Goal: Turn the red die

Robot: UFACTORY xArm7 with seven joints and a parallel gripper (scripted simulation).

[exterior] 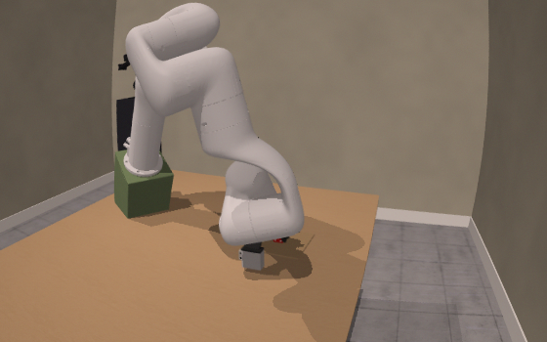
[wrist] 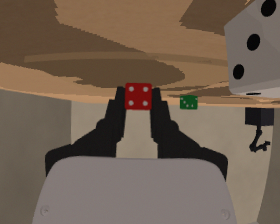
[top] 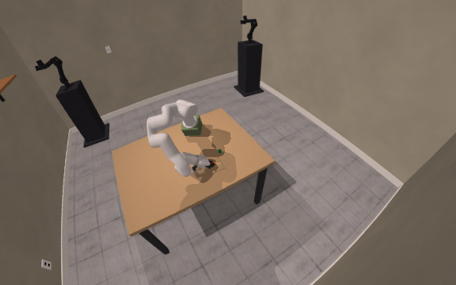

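The red die is 1 cm to the left of my hand and 2 cm below it. The rest, counted from my hand: tan mat (1 cm to the left, 3 cm below); green die (10 cm behind, 12 cm to the left, 2 cm below); white die (3 cm behind, 10 cm to the right, 2 cm below).
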